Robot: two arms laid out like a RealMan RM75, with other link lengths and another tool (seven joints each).
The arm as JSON. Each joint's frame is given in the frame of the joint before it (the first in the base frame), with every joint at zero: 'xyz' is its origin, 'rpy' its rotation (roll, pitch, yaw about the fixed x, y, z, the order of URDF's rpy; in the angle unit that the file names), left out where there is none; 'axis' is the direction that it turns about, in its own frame. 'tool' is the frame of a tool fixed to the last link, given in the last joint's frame.
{
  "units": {
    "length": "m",
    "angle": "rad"
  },
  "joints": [
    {
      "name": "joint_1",
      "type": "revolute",
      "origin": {
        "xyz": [
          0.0,
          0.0,
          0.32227
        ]
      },
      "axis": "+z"
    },
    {
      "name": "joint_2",
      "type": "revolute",
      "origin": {
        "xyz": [
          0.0,
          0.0,
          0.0
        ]
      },
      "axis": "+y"
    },
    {
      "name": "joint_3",
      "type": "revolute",
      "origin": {
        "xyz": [
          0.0,
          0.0,
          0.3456
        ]
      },
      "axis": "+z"
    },
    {
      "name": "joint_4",
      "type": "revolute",
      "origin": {
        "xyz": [
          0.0,
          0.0,
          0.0
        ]
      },
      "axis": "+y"
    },
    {
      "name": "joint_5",
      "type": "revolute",
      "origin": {
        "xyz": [
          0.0,
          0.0,
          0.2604
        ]
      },
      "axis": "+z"
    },
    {
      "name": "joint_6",
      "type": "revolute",
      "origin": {
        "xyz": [
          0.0,
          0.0,
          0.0
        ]
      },
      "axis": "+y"
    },
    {
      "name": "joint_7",
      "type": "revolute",
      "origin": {
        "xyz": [
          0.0,
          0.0,
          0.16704
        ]
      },
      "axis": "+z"
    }
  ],
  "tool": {
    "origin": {
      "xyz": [
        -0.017,
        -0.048,
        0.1
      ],
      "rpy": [
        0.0,
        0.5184,
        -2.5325
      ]
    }
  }
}
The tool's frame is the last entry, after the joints.
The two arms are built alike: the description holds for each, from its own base.
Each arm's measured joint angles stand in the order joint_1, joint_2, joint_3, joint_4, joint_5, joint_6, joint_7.
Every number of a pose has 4 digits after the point.
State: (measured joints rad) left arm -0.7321 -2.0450 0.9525 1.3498 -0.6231 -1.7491 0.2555; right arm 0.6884 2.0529 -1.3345 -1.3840 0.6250 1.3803 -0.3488
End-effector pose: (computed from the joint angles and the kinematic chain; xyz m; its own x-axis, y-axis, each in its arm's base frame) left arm -0.2889 0.5117 0.0322 -0.6089 -0.6154 0.5006 -0.5047 0.7874 0.3540; right arm 0.2196 0.5865 -0.0132 -0.3155 0.5663 0.7614 0.9423 0.0922 0.3218
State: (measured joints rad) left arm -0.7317 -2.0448 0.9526 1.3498 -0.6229 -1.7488 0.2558; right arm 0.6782 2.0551 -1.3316 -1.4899 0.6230 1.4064 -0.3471
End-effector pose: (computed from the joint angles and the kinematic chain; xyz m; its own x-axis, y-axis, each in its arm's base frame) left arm -0.2892 0.5117 0.0324 -0.6086 -0.6156 0.5007 -0.5046 0.7872 0.3545; right arm 0.1917 0.5849 0.0050 -0.3486 0.5188 0.7806 0.9357 0.1447 0.3218
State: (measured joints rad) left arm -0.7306 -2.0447 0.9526 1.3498 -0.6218 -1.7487 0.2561; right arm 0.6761 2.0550 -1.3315 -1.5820 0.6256 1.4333 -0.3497
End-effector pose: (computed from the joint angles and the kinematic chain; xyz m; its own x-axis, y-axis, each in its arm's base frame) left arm -0.2900 0.5114 0.0326 -0.6073 -0.6165 0.5012 -0.5052 0.7865 0.3553; right arm 0.1640 0.5813 0.0203 -0.3830 0.4761 0.7916 0.9237 0.2011 0.3260
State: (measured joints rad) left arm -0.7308 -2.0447 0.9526 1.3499 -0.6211 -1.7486 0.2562; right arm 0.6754 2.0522 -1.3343 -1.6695 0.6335 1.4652 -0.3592
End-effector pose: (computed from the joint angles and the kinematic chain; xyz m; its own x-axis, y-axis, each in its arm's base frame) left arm -0.2901 0.5115 0.0327 -0.6070 -0.6165 0.5014 -0.5049 0.7864 0.3559; right arm 0.1376 0.5742 0.0335 -0.4219 0.4375 0.7941 0.9045 0.2629 0.3358
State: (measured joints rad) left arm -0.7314 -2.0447 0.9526 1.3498 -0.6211 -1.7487 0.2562; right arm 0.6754 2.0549 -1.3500 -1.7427 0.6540 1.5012 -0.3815
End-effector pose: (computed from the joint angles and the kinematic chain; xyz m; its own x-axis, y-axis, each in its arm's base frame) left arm -0.2898 0.5116 0.0326 -0.6073 -0.6162 0.5015 -0.5045 0.7868 0.3557; right arm 0.1118 0.5609 0.0344 -0.4657 0.4178 0.7801 0.8764 0.3399 0.3412
